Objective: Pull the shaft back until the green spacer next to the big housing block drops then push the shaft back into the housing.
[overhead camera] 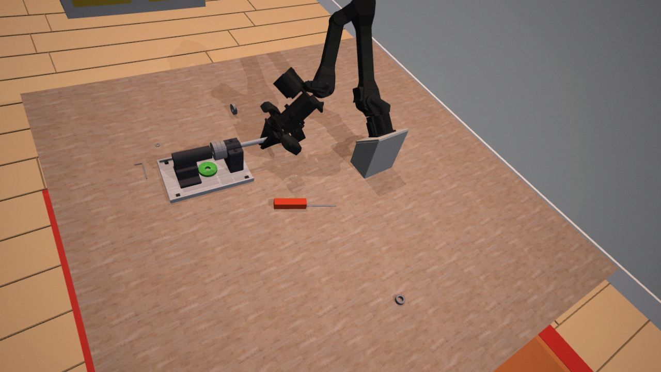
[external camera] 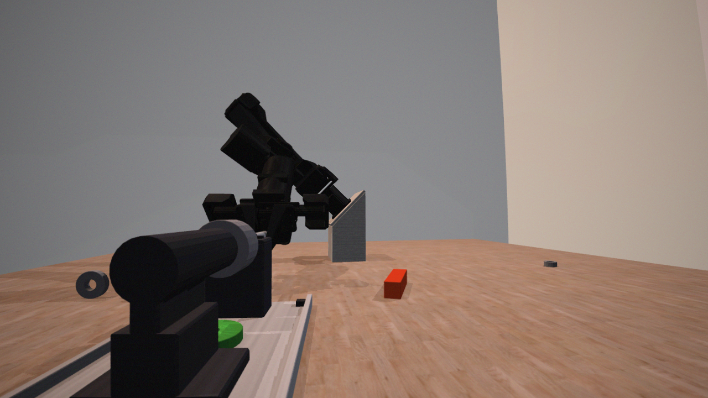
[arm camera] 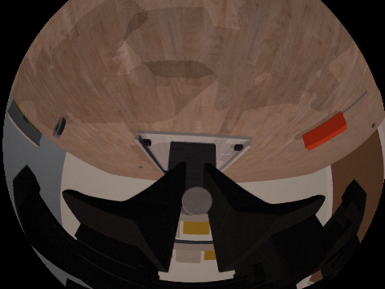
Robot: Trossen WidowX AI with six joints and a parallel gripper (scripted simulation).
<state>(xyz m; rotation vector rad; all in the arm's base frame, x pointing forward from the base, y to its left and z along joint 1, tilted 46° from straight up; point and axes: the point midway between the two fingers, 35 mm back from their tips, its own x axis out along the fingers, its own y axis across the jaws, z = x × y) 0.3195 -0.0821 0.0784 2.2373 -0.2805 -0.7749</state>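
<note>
The grey shaft is 5 cm ahead of my gripper tip and 2 cm above it. Also, from my gripper tip: red-handled screwdriver (6 cm behind, 21 cm to the left, 5 cm below); then green spacer (16 cm ahead, 1 cm to the left, 4 cm below); then grey spacer (12 cm ahead, 2 cm above).
</note>
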